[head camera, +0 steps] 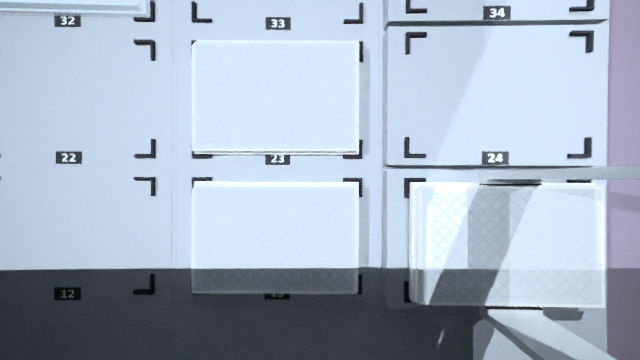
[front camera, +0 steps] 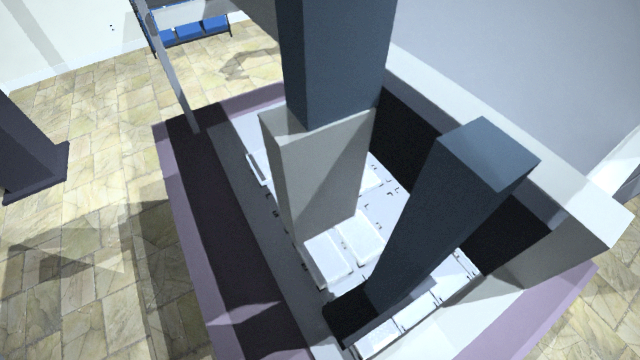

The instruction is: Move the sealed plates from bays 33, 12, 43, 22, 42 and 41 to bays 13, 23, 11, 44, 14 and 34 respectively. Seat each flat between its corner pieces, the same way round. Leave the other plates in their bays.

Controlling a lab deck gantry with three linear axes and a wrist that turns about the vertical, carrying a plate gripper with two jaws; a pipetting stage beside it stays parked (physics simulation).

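Places are measured from the robot's base along level axes (x ahead, y right, z down), in millimetres.
Pixels of known places: gripper, fingertip midpoint: (head camera: 505, 243); robot's base, link origin: (front camera: 244, 157).
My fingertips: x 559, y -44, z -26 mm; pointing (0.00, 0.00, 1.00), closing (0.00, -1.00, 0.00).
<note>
For each thing: its top centre in the pictures, then the offset to it from my fingertips. "pt": a spot on its surface instead.
- clear-lidded sealed plate, top centre: (head camera: 510, 245) (front camera: 363, 318) dy +0, dx -1, dz -7 mm
- bay 23, surface spot: (head camera: 275, 95) (front camera: 360, 234) pt dy -108, dx -163, dz +12 mm
- bay 13, surface spot: (head camera: 275, 230) (front camera: 324, 254) pt dy -7, dx -164, dz +12 mm
My gripper (head camera: 512, 245) is shut on a clear-lidded sealed plate (head camera: 450, 230) (front camera: 376, 340) at bay 14 in the head view. Its thin jaws meet the plate's upper and lower long edges. The plate looks level and slightly raised; its outline covers most of the bay's corner pieces. In the front view the gripper's black body (front camera: 350, 315) hides its jaws and part of the plate. Sealed plates sit in bay 23 (head camera: 275, 95) (front camera: 361, 237) and bay 13 (head camera: 275, 230) (front camera: 327, 260). Bays 33, 24, 22 and 12 show no plate where visible.
A plate (head camera: 70, 6) (front camera: 370, 177) sits in bay 32, and another plate (front camera: 260, 170) in bay 11 is partly hidden. The parked pipetting stage (front camera: 330, 175) and the blue gantry column (front camera: 450, 210) cover much of the deck. A dark shadow crosses the lower head view.
</note>
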